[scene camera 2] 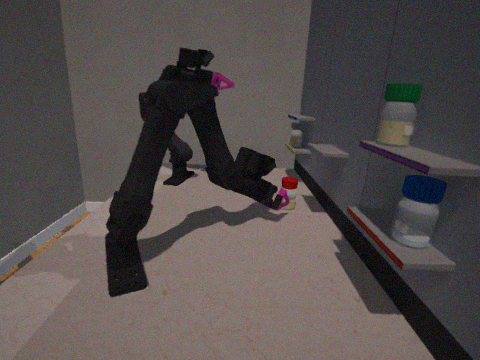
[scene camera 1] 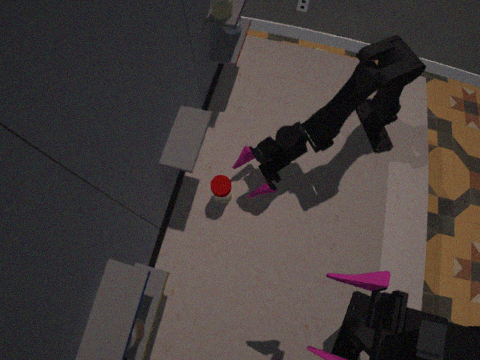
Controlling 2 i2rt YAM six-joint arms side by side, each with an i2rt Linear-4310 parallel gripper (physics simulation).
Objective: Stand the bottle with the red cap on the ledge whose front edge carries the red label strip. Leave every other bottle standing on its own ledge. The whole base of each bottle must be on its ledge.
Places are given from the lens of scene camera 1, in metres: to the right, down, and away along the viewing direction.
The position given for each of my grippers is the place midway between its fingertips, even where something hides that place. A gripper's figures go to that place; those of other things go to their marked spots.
my left gripper (scene camera 1: 317, 310): 0.10, 0.17, 0.35
my right gripper (scene camera 1: 240, 182): 0.00, 0.01, 0.79
